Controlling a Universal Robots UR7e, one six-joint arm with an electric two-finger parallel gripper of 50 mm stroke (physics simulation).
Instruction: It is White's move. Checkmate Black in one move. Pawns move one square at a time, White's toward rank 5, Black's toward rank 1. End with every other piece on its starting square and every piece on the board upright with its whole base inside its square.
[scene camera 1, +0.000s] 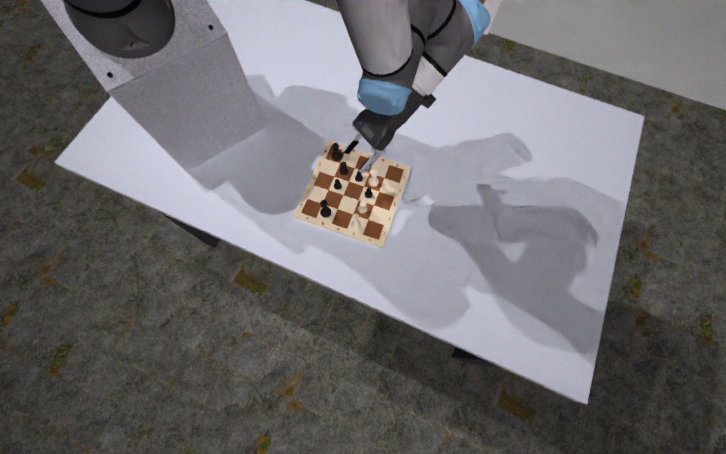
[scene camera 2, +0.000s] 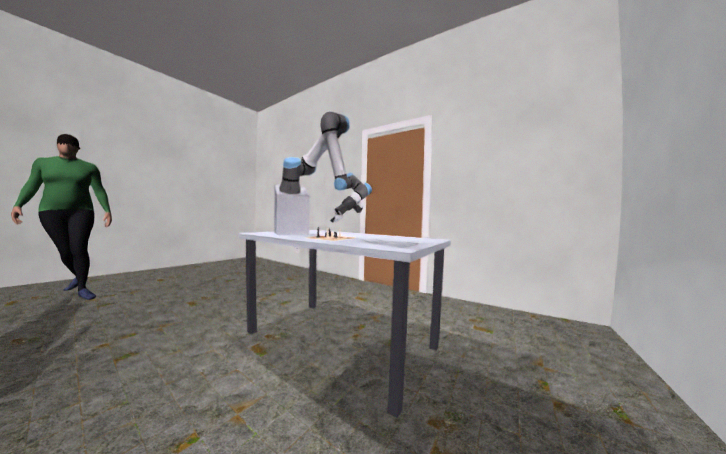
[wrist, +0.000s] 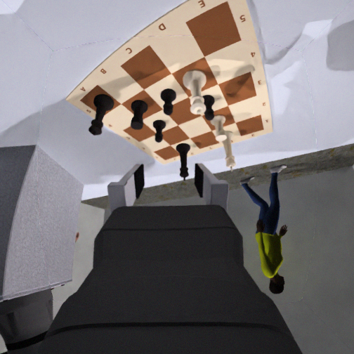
Scene:
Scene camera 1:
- my gripper: 353, 161
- chessboard: 375, 223
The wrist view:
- my gripper: 169, 173
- chessboard: 224, 47

